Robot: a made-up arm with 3 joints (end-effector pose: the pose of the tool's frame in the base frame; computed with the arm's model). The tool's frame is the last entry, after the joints.
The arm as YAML. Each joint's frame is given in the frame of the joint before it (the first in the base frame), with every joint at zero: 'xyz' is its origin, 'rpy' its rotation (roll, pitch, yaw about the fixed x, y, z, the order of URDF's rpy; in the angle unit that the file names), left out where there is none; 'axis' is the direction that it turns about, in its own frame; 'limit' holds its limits. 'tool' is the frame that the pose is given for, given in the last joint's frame.
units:
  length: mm
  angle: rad
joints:
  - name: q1
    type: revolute
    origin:
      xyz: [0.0, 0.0, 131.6]
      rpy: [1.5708, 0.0, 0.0]
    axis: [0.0, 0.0, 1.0]
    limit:
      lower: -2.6
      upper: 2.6
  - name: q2
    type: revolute
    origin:
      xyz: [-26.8, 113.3, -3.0]
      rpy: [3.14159, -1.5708, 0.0]
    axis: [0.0, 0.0, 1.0]
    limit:
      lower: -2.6
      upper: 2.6
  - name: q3
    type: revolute
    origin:
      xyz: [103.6, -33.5, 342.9]
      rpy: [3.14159, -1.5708, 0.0]
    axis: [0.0, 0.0, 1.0]
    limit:
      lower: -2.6
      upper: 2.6
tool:
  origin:
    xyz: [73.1, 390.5, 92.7]
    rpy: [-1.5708, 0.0, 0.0]
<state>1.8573 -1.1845 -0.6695</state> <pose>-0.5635 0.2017 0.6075 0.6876 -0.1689 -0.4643 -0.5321</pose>
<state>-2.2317 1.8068 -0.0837</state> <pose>-0.3969 -0.3561 -0.0938 0.2485 0.3743 0.5669 -0.6905</pose>
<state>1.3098 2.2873 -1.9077</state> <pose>0.0996 0.2560 0.7886 0.3959 -0.0345 0.1220 0.9095</pose>
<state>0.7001 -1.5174 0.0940</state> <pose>0.0553 0.4210 0.6126 0.6693 -0.6566 -0.2806 -0.2053</pose>
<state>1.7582 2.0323 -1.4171</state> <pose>-0.0623 0.0716 0.8457 0.5190 -0.0143 -0.0894 0.8500</pose>
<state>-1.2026 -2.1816 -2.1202</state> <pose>0.6002 -0.0751 -0.2917 0.0418 0.7953 -0.4599 0.3928</pose>
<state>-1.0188 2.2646 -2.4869</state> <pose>0.4027 0.3751 -0.2028 0.0769 -0.6722 -0.4176 -0.6065</pose>
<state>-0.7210 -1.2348 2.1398</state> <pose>0.1328 -0.1706 0.3618 0.6187 -0.0810 -0.5311 0.5732</pose>
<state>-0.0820 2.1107 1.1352</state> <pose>-0.0227 -0.1230 -0.0582 0.4261 0.7138 -0.2477 -0.4974</pose>
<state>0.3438 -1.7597 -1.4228</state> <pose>0.5694 0.0583 0.6568 0.5468 -0.4891 0.3274 -0.5956</pose>
